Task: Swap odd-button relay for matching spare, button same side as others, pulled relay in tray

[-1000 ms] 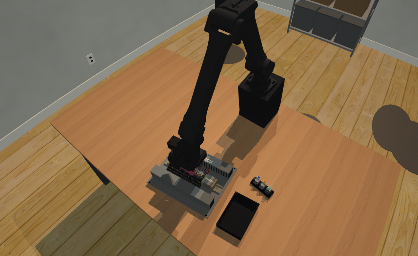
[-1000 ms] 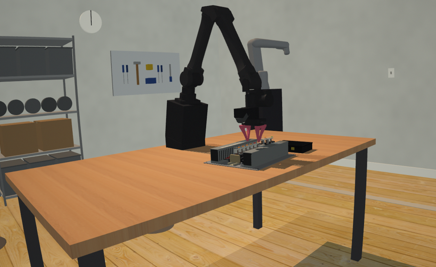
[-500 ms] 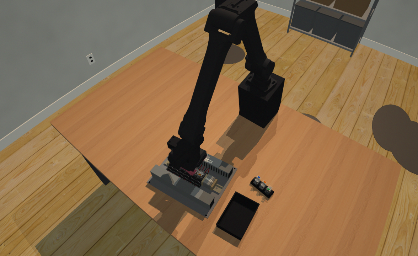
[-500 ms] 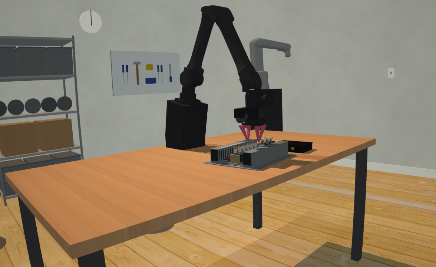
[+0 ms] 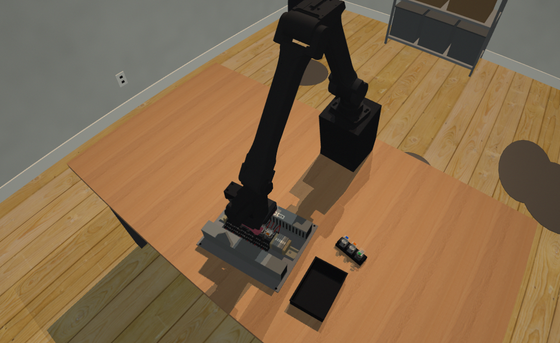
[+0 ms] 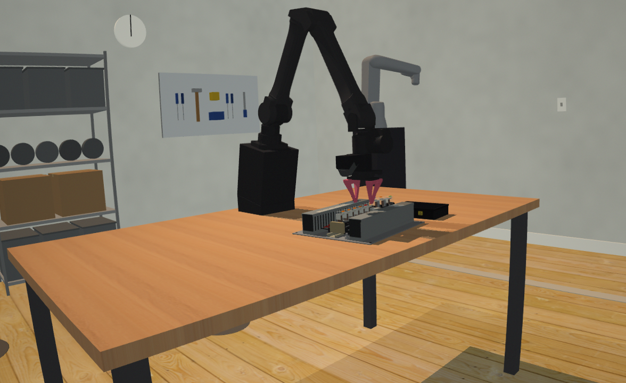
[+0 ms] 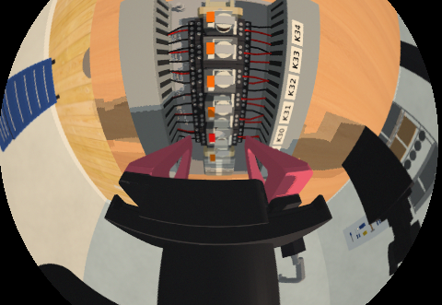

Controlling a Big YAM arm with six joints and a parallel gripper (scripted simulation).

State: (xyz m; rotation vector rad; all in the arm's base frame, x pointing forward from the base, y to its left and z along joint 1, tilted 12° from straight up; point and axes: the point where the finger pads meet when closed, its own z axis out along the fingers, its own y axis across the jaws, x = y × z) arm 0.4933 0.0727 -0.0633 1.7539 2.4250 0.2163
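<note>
Now: the grey relay panel 8 cm below my hand and 2 cm to the right of it. Round my hand: blue-button relay: 20 cm to the left, 18 cm behind, 6 cm below; then black tray: 25 cm to the left, 7 cm below, 2 cm behind; then black spare holder: 23 cm to the left, 19 cm behind, 7 cm below.
</note>
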